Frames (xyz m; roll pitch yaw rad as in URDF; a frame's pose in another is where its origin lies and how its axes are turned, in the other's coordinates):
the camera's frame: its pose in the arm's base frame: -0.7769 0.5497 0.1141 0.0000 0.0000 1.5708
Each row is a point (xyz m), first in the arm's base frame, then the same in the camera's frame.
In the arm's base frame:
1: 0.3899 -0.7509 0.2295
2: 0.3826 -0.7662 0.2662
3: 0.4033 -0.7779 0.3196
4: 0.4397 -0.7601 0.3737
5: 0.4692 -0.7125 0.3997
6: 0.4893 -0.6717 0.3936
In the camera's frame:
1: -1.3006 -1.1668 0.1154
2: -1.3159 -1.1595 0.1521
3: -1.3276 -1.1802 0.2055
4: -1.3098 -1.2166 0.2596
5: -1.2622 -1.2461 0.2856
6: -1.2214 -1.2662 0.2795

